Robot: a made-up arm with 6 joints. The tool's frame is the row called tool. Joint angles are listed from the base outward.
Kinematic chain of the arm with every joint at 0, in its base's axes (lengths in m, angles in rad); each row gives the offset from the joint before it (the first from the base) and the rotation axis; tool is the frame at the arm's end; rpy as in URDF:
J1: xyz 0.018 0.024 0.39 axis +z
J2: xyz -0.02 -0.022 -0.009 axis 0 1 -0.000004
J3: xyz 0.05 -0.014 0.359 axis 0 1 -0.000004
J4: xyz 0.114 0.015 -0.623 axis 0 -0.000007 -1
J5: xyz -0.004 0.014 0.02 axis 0 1 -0.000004
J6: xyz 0.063 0.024 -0.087 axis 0 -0.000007 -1
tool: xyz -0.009 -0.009 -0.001 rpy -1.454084 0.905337 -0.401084
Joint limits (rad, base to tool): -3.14..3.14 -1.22..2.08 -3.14..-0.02 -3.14..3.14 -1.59..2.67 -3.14..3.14
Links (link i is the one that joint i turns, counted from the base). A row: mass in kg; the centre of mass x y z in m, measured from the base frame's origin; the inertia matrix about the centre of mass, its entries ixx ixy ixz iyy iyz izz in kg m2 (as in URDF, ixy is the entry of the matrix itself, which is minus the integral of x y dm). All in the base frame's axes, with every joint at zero. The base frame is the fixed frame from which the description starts. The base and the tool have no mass.
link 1: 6.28; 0.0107 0.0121 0.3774; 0.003 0 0 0.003 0 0.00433
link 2: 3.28; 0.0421 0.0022 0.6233; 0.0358 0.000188 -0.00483 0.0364 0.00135 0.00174
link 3: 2; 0.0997 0.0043 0.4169; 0.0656 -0.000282 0.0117 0.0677 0.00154 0.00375
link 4: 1.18; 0.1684 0.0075 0.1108; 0.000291 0 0 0.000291 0 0.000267
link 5: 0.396; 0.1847 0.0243 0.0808; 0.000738 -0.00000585 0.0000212 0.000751 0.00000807 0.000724
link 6: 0.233; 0.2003 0.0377 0.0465; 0.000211 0 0 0.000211 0 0.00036
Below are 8 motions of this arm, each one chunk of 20 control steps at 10 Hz.
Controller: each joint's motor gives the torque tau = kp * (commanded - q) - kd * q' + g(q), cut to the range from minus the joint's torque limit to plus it. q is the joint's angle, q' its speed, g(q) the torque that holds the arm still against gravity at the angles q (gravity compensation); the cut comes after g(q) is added. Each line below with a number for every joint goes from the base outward.
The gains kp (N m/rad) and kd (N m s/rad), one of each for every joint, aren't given. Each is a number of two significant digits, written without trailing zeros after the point. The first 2 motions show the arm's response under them.
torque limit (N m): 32 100 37 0.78 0.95 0.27
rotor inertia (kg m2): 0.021 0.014 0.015 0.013 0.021 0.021
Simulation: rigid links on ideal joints. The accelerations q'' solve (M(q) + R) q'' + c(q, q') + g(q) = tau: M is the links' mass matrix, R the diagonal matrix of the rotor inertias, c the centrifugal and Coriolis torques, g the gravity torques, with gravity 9.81 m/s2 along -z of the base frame. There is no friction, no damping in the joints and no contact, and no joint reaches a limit. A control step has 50 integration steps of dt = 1/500 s. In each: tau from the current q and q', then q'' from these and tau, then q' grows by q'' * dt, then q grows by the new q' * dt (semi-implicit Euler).
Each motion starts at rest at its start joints. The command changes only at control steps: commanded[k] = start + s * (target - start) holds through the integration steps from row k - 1 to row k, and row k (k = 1, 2, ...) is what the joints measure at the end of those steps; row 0 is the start. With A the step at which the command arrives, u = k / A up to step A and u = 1 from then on. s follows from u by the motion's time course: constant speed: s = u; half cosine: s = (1 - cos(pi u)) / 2; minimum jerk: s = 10 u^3 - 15 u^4 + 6 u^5; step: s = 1 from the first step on.
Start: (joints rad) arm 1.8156 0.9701 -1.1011 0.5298 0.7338 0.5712
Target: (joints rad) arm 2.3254 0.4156 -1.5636 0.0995 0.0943 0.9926
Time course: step
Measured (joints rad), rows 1 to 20:
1: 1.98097 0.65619 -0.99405 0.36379 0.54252 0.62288
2: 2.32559 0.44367 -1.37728 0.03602 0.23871 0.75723
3: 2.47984 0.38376 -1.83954 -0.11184 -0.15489 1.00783
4: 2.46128 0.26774 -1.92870 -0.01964 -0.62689 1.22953
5: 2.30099 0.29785 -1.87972 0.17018 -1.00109 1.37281
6: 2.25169 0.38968 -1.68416 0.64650 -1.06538 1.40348
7: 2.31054 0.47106 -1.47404 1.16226 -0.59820 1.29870
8: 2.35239 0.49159 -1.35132 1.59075 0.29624 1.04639
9: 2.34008 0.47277 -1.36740 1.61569 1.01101 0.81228
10: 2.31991 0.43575 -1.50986 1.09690 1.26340 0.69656
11: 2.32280 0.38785 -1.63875 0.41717 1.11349 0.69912
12: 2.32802 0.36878 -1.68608 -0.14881 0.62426 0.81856
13: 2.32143 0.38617 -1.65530 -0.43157 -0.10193 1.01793
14: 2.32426 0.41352 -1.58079 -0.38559 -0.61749 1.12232
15: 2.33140 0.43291 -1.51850 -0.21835 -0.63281 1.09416
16: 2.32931 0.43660 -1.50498 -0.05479 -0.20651 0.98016
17: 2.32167 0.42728 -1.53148 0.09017 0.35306 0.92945
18: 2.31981 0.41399 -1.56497 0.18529 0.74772 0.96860
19: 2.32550 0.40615 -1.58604 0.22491 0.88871 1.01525
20: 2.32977 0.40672 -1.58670 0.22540 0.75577 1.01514
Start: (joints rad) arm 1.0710 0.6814 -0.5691 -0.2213 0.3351 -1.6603
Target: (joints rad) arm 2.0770 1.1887 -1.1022 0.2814 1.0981 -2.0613
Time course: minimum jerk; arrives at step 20
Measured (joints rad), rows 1 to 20:
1: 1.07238 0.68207 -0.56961 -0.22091 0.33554 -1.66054
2: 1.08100 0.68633 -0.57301 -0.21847 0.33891 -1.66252
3: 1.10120 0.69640 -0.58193 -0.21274 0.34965 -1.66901
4: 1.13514 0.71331 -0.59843 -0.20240 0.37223 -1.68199
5: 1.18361 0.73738 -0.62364 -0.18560 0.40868 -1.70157
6: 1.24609 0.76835 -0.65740 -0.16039 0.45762 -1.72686
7: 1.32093 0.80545 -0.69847 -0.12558 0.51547 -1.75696
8: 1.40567 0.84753 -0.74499 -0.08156 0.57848 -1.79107
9: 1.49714 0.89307 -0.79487 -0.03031 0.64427 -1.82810
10: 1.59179 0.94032 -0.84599 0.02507 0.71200 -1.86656
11: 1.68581 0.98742 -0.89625 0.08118 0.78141 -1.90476
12: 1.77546 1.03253 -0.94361 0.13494 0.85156 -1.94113
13: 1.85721 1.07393 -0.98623 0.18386 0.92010 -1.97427
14: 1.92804 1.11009 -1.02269 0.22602 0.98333 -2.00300
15: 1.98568 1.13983 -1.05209 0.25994 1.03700 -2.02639
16: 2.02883 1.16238 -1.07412 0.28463 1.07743 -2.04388
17: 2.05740 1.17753 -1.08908 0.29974 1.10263 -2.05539
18: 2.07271 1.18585 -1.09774 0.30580 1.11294 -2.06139
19: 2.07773 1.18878 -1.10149 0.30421 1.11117 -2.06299
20: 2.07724 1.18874 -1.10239 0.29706 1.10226 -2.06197
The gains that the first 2 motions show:
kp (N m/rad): 310 380 99 0.55 1.6 3.6
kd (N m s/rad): 9.1 13 4.3 0.041 0.055 0.13
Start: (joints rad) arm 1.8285 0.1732 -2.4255 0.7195 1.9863 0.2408
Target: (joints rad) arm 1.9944 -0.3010 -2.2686 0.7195 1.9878 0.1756
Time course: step
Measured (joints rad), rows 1 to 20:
1: 2.01905 -0.23244 -1.88973 0.57302 1.79995 0.19122
2: 1.99794 -0.25553 -2.11131 0.36245 1.91719 0.15176
3: 1.99355 -0.31725 -2.31201 0.22613 1.97425 0.15236
4: 1.99270 -0.37098 -2.42268 0.34103 1.98172 0.17743
5: 1.99321 -0.37466 -2.43596 0.70696 1.99460 0.19204
6: 1.99435 -0.33867 -2.36463 1.18123 2.02477 0.18904
7: 1.99500 -0.29208 -2.26289 1.51033 2.03669 0.17822
8: 1.99487 -0.26242 -2.18780 1.51874 1.99397 0.16917
9: 1.99535 -0.26017 -2.17352 1.20206 1.91965 0.16739
10: 1.99545 -0.27915 -2.21372 0.71266 1.88130 0.17237
11: 1.99403 -0.30416 -2.27135 0.28858 1.91146 0.17731
12: 1.99326 -0.32121 -2.31209 0.08404 1.97967 0.17633
13: 1.99336 -0.32376 -2.32036 0.12084 2.04353 0.17274
14: 1.99399 -0.31355 -2.29944 0.33895 2.07198 0.17271
15: 1.99470 -0.29861 -2.26626 0.62853 2.05324 0.17586
16: 1.99495 -0.28824 -2.24139 0.86673 2.00090 0.17728
17: 1.99479 -0.28719 -2.23702 0.97745 1.94555 0.17563
18: 1.99458 -0.29392 -2.25121 0.96168 1.91742 0.17421
19: 1.99441 -0.30312 -2.27207 0.87447 1.92997 0.17517
20: 1.99428 -0.30937 -2.28686 0.77948 1.97254 0.17694

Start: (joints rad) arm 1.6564 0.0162 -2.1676 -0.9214 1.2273 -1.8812
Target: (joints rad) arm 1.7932 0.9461 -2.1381 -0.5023 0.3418 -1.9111
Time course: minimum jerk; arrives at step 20
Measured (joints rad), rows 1 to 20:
1: 1.65655 0.01699 -2.16838 -0.92160 1.22715 -1.88118
2: 1.65756 0.02230 -2.17273 -0.92301 1.22504 -1.88108
3: 1.66014 0.03643 -2.18022 -0.92677 1.21471 -1.88106
4: 1.66456 0.06320 -2.18747 -0.93215 1.18809 -1.88147
5: 1.67095 0.10508 -2.19077 -0.93530 1.14043 -1.88271
6: 1.67929 0.16248 -2.18812 -0.92926 1.07301 -1.88496
7: 1.68941 0.23368 -2.17993 -0.90639 0.99258 -1.88807
8: 1.70101 0.31529 -2.16846 -0.86277 0.90834 -1.89158
9: 1.71368 0.40314 -2.15657 -0.80161 0.82793 -1.89494
10: 1.72689 0.49309 -2.14645 -0.73263 0.75424 -1.89785
11: 1.74006 0.58151 -2.13889 -0.66771 0.68536 -1.90036
12: 1.75263 0.66535 -2.13332 -0.61591 0.61758 -1.90270
13: 1.76412 0.74200 -2.12860 -0.58113 0.54970 -1.90497
14: 1.77411 0.80906 -2.12389 -0.56264 0.48532 -1.90703
15: 1.78225 0.86440 -2.11922 -0.55697 0.43140 -1.90869
16: 1.78827 0.90638 -2.11545 -0.55969 0.39419 -1.90983
17: 1.79209 0.93434 -2.11381 -0.56602 0.37531 -1.91052
18: 1.79385 0.94898 -2.11529 -0.57105 0.37056 -1.91085
19: 1.79403 0.95268 -2.12033 -0.57012 0.37175 -1.91095
20: 1.79334 0.94966 -2.12877 -0.55954 0.36987 -1.91095

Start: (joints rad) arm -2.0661 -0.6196 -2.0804 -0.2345 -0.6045 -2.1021
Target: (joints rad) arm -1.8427 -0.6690 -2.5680 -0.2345 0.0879 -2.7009
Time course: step
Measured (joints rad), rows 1 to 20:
1: -1.83623 -0.56372 -2.31889 -0.47256 -0.37025 -2.16279
2: -1.84436 -0.64389 -2.50510 -0.70587 0.19400 -2.34380
3: -1.84289 -0.72062 -2.67402 -0.74436 0.59678 -2.65028
4: -1.84048 -0.75451 -2.75446 -0.52970 0.53327 -2.89942
5: -1.84671 -0.73754 -2.72695 -0.15225 0.07240 -3.01218
6: -1.84834 -0.69198 -2.63193 0.17416 -0.44761 -3.00202
7: -1.83761 -0.64682 -2.52954 0.31889 -0.79786 -2.86223
8: -1.84035 -0.62228 -2.46734 0.31229 -0.92520 -2.64378
9: -1.84066 -0.62566 -2.46826 0.16154 -0.82997 -2.52471
10: -1.84224 -0.65002 -2.52077 -0.07778 -0.51466 -2.53073
11: -1.84506 -0.68031 -2.58899 -0.32113 -0.01949 -2.66147
12: -1.84468 -0.69903 -2.63203 -0.46137 0.39208 -2.78094
13: -1.84151 -0.69722 -2.63153 -0.45568 0.49591 -2.77631
14: -1.84257 -0.68021 -2.59674 -0.35454 0.31552 -2.69367
15: -1.84348 -0.66056 -2.55341 -0.23900 0.03920 -2.65761
16: -1.84204 -0.64984 -2.52708 -0.17420 -0.12890 -2.68565
17: -1.84215 -0.65169 -2.52841 -0.17296 -0.10737 -2.71640
18: -1.84272 -0.66221 -2.55054 -0.21458 0.04440 -2.71542
19: -1.84293 -0.67387 -2.57659 -0.25949 0.19604 -2.69919
20: -1.84279 -0.68013 -2.59171 -0.27521 0.24352 -2.69256

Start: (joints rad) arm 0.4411 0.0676 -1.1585 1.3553 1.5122 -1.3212
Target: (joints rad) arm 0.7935 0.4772 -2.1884 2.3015 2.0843 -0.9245
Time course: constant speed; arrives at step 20
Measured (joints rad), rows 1 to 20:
1: 0.45538 0.09436 -1.19645 1.34890 1.52191 -1.30826
2: 0.48122 0.11732 -1.24778 1.34940 1.53562 -1.28231
3: 0.50076 0.13444 -1.30692 1.36649 1.57114 -1.25613
4: 0.51482 0.15144 -1.36931 1.41733 1.62294 -1.23638
5: 0.53133 0.16979 -1.42704 1.50833 1.67221 -1.21959
6: 0.55062 0.19040 -1.47829 1.62274 1.71001 -1.20078
7: 0.56899 0.21244 -1.52531 1.73181 1.73555 -1.17975
8: 0.58568 0.23453 -1.57189 1.81378 1.75129 -1.15900
9: 0.60253 0.25578 -1.62084 1.86287 1.76312 -1.13958
10: 0.62043 0.27600 -1.67269 1.88561 1.77962 -1.12057
11: 0.63866 0.29558 -1.72619 1.89474 1.80734 -1.10094
12: 0.65650 0.31515 -1.77960 1.90451 1.84617 -1.08069
13: 0.67401 0.33518 -1.83177 1.92602 1.88949 -1.06043
14: 0.69157 0.35574 -1.88260 1.96393 1.92875 -1.04051
15: 0.70924 0.37661 -1.93269 2.01636 1.95866 -1.02085
16: 0.72687 0.39742 -1.98290 2.07771 1.97973 -1.00119
17: 0.74441 0.41795 -2.03376 2.14186 1.99719 -0.98143
18: 0.76196 0.43817 -2.08532 2.20404 2.01749 -0.96160
19: 0.77958 0.45822 -2.13726 2.26128 2.04466 -0.94173
20: 0.79725 0.47827 -2.18915 2.31234 2.07845 -0.92185

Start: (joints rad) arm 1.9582 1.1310 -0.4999 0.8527 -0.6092 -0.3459
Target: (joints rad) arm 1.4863 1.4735 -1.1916 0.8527 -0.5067 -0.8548
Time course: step
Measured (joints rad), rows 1 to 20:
1: 1.52266 1.55177 -0.97567 0.84537 -0.66320 -0.41829
2: 1.43347 1.51368 -1.20561 0.93068 -0.33868 -0.59908
3: 1.51297 1.42192 -1.32721 1.03575 -0.16944 -0.87330
4: 1.49296 1.41574 -1.37620 0.86747 -0.30283 -1.05034
5: 1.47801 1.44295 -1.30220 0.64738 -0.63936 -1.10179
6: 1.48873 1.48314 -1.18560 0.54270 -0.87625 -1.02583
7: 1.48603 1.50192 -1.10191 0.54852 -0.81786 -0.84349
8: 1.48431 1.49784 -1.09938 0.67723 -0.53052 -0.73140
9: 1.48582 1.48303 -1.15679 0.87320 -0.23227 -0.73784
10: 1.48709 1.46662 -1.21523 1.02089 -0.13391 -0.84287
11: 1.48740 1.45887 -1.24021 1.04459 -0.28276 -0.90998
12: 1.48614 1.46297 -1.22884 0.96590 -0.55638 -0.88516
13: 1.48579 1.47214 -1.19885 0.86239 -0.76787 -0.84023
14: 1.48621 1.47867 -1.17427 0.79030 -0.79467 -0.83396
15: 1.48601 1.47971 -1.16918 0.76908 -0.64767 -0.85472
16: 1.48611 1.47666 -1.18038 0.79126 -0.44019 -0.86643
17: 1.48660 1.47273 -1.19437 0.82857 -0.30480 -0.85936
18: 1.48680 1.47084 -1.20105 0.85462 -0.30940 -0.84916
19: 1.48646 1.47161 -1.19903 0.86323 -0.42615 -0.84878
20: 1.48611 1.47333 -1.19281 0.86377 -0.56682 -0.85515

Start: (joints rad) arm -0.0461 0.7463 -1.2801 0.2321 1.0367 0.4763
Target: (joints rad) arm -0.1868 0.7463 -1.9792 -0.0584 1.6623 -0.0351
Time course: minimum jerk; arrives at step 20
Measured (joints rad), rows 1 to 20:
1: -0.04622 0.74644 -1.28052 0.23185 1.03721 0.47594
2: -0.04714 0.74718 -1.28356 0.22987 1.04102 0.47318
3: -0.04976 0.74840 -1.29268 0.22328 1.05276 0.46466
4: -0.05454 0.74949 -1.31152 0.20945 1.07598 0.44802
5: -0.06138 0.74998 -1.34243 0.18835 1.11063 0.42313
6: -0.07007 0.74976 -1.38562 0.16331 1.15308 0.39107
7: -0.08049 0.74902 -1.43925 0.13919 1.19875 0.35295
8: -0.09239 0.74808 -1.50041 0.11960 1.24509 0.30976
9: -0.10534 0.74717 -1.56608 0.10504 1.29267 0.26281
10: -0.11878 0.74636 -1.63356 0.09325 1.34375 0.21400
11: -0.13214 0.74559 -1.70048 0.08075 1.39959 0.16546
12: -0.14491 0.74475 -1.76460 0.06469 1.45869 0.11919
13: -0.15660 0.74384 -1.82368 0.04395 1.51685 0.07692
14: -0.16677 0.74292 -1.87554 0.01936 1.56886 0.04016
15: -0.17504 0.74218 -1.91829 -0.00675 1.61050 0.01014
16: -0.18120 0.74178 -1.95060 -0.03137 1.63979 -0.01238
17: -0.18519 0.74185 -1.97201 -0.05164 1.65716 -0.02723
18: -0.18718 0.74242 -1.98309 -0.06548 1.66468 -0.03502
19: -0.18759 0.74349 -1.98565 -0.07207 1.66531 -0.03716
20: -0.18708 0.74501 -1.98279 -0.07209 1.66244 -0.03598

